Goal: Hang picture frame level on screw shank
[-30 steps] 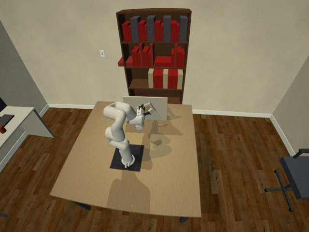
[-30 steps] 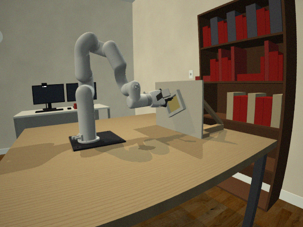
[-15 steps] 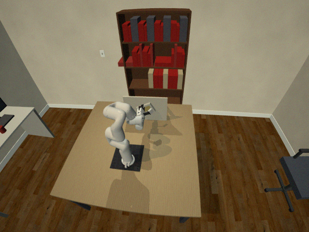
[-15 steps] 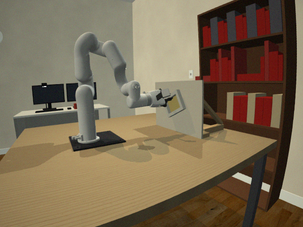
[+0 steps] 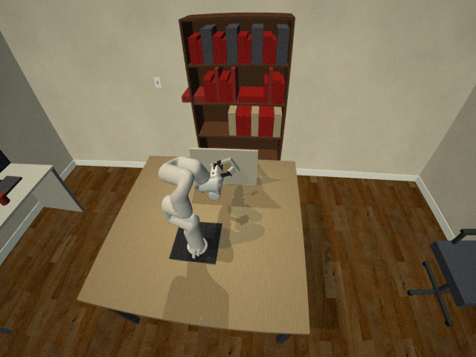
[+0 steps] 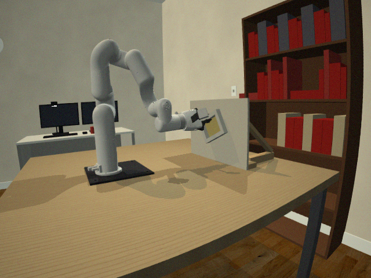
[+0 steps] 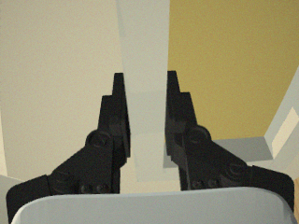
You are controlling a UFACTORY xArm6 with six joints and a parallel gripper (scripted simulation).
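Right now my hand is 2 cm short of the picture frame, 3 cm to the left of it and 4 cm above it. Also, from my hand: grey wall board (4 cm ahead, 3 cm to the right, 6 cm below).
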